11 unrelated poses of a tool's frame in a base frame.
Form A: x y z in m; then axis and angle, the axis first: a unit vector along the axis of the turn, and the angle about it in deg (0 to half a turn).
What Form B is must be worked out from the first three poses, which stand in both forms.
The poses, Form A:
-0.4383 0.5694 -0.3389 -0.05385 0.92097 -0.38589 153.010
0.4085 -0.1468 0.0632 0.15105 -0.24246 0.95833 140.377
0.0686 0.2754 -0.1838 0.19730 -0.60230 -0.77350 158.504
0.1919 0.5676 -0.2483 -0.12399 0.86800 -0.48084 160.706
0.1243 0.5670 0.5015 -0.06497 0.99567 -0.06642 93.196
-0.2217 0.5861 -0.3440 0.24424 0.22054 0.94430 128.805
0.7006 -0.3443 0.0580 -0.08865 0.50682 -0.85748 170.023
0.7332 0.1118 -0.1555 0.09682 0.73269 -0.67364 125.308
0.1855 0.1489 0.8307 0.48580 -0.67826 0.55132 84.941
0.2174 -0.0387 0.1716 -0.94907 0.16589 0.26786 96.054
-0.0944 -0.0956 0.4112 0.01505 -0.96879 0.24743 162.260
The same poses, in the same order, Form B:
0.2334 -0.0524 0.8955 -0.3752 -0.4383 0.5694 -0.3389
0.3389 0.1421 -0.2281 0.9016 0.4085 -0.1468 0.0632
0.1865 0.1938 -0.5917 -0.7599 0.0686 0.2754 -0.1838
0.1676 -0.1222 0.8557 -0.4740 0.1919 0.5676 -0.2483
0.6871 -0.0472 0.7234 -0.0483 0.1243 0.5670 0.5015
0.4320 0.2203 0.1989 0.8516 -0.2217 0.5861 -0.3440
0.0870 -0.0883 0.5049 -0.8542 0.7006 -0.3443 0.0580
0.4594 0.0860 0.6508 -0.5984 0.7332 0.1118 -0.1555
0.7376 0.3280 -0.4580 0.3723 0.1855 0.1489 0.8307
0.6688 -0.7056 0.1233 0.1991 0.2174 -0.0387 0.1716
0.1542 0.0149 -0.9572 0.2445 -0.0944 -0.0956 0.4112

